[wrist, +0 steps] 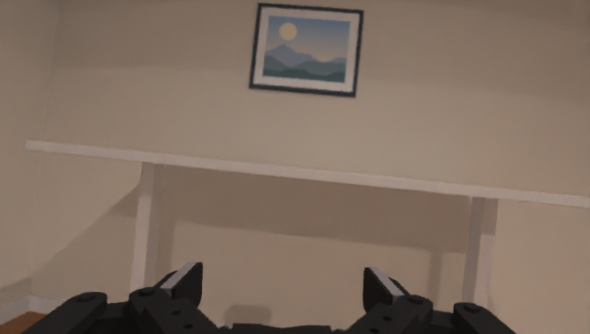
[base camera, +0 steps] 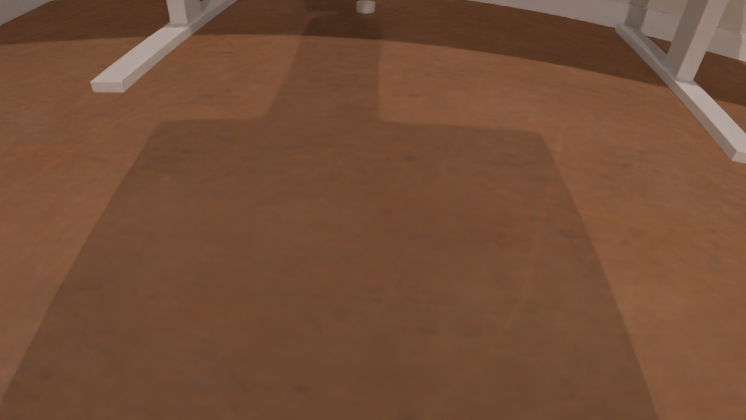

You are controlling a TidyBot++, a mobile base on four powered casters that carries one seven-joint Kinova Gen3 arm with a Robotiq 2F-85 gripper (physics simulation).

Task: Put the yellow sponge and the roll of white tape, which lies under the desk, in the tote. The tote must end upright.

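Places are measured from the arm's base along level axes (x back, y up, z left), in centimetres.
Where they show: gripper, fingertip midpoint: point(wrist: 283, 283).
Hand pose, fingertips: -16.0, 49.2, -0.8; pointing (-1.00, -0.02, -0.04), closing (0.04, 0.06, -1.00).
Note:
After its pixels a point has its place, as x, y, z.
The roll of white tape point(base camera: 365, 6) {-121.6, -37.7, 1.4} lies on the floor under the desk, at the top of the base camera view, between the desk's two feet. In the wrist view my gripper point(wrist: 283, 283) {-16.0, 49.2, -0.8} is open, with no object between its fingers. It faces the desk point(wrist: 310, 174) {-68.1, 54.1, -8.2}, whose front edge crosses the view above the fingers. The tape does not show in the wrist view. The yellow sponge and the tote show in neither view.
In the base camera view the desk's left foot point(base camera: 151, 52) and right foot point(base camera: 704, 112) stand on the brown floor point(base camera: 469, 88) {-80.1, -39.6, -18.4}, with a wide shadow between them. A framed picture point(wrist: 306, 49) {-145.2, 116.0, -9.4} hangs on the wall point(wrist: 425, 125) {-139.6, 83.4, -73.2} behind the desk.

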